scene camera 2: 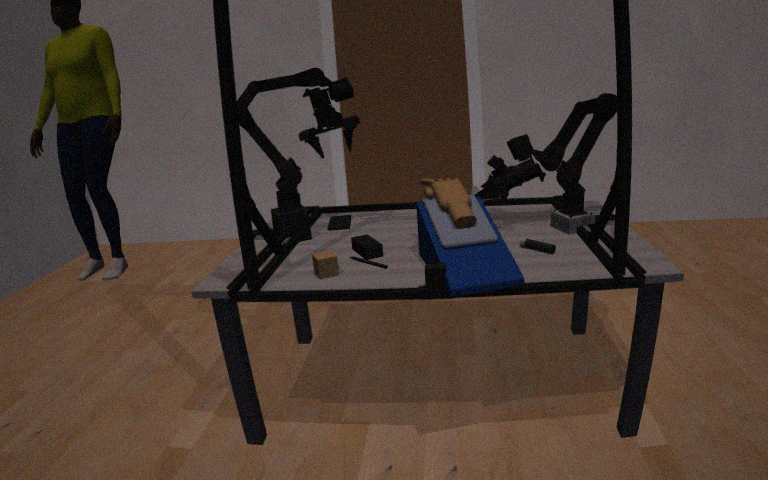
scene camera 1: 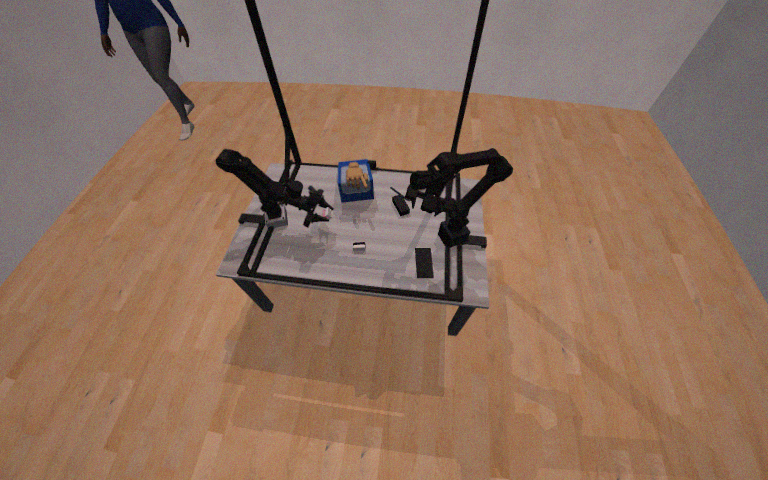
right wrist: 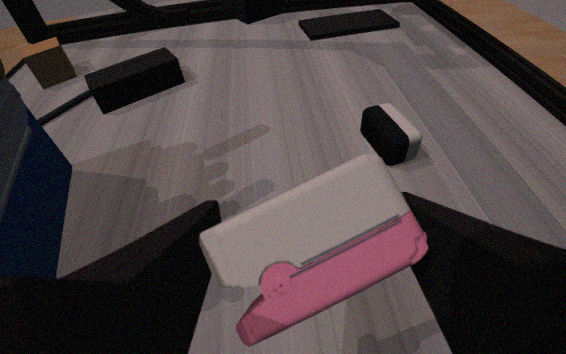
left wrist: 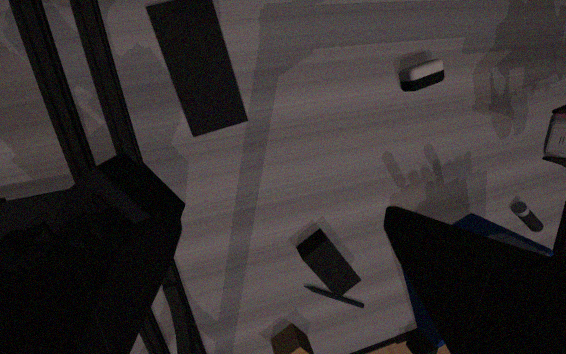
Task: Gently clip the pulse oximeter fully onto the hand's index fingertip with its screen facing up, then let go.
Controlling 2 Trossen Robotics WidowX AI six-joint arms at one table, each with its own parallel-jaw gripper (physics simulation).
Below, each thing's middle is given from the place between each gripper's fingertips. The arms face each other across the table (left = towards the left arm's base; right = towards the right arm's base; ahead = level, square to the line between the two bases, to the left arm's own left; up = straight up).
Right now my left hand is 27 cm to the left of the black-and-white block (right wrist: 394, 138), 23 cm above it and 5 cm short of it. From my left hand the other things lie so: blue block (scene camera 2: 475, 269): 37 cm to the right, 37 cm behind, 21 cm below; then pulse oximeter (right wrist: 330, 237): 43 cm to the right, 13 cm below, 4 cm behind; then tan cube (right wrist: 47, 60): 38 cm behind, 22 cm below, 3 cm to the right.
Right now my right hand is 20 mm to the left of the pulse oximeter. Round my right hand: blue block (330 mm behind, 70 mm below, 40 mm to the left); then tan cube (390 mm to the left, 330 mm behind, 80 mm below); then black-and-white block (140 mm to the left, 100 mm ahead, 90 mm below).
